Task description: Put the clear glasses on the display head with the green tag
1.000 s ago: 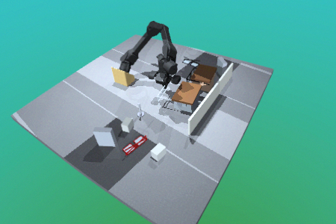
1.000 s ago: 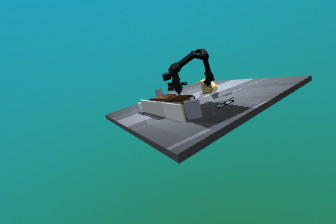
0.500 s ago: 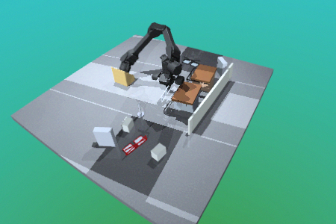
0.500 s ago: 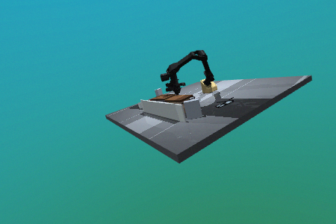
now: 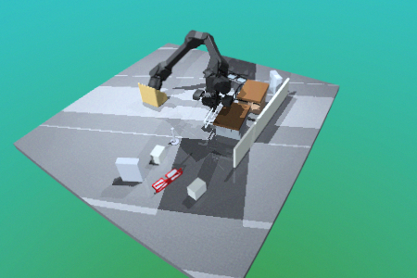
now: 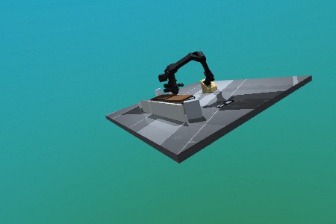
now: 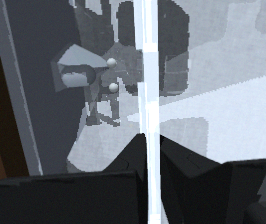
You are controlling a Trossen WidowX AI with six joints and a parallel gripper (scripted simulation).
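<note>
My gripper tip is 8 cm short of the display head, 3 cm to the left of it and 1 cm above it. From my gripper tip the other things lie so: thin pale stand: 20 cm to the right, 11 cm behind, 4 cm below; long white panel: 24 cm ahead, 6 cm to the left, 1 cm below.
</note>
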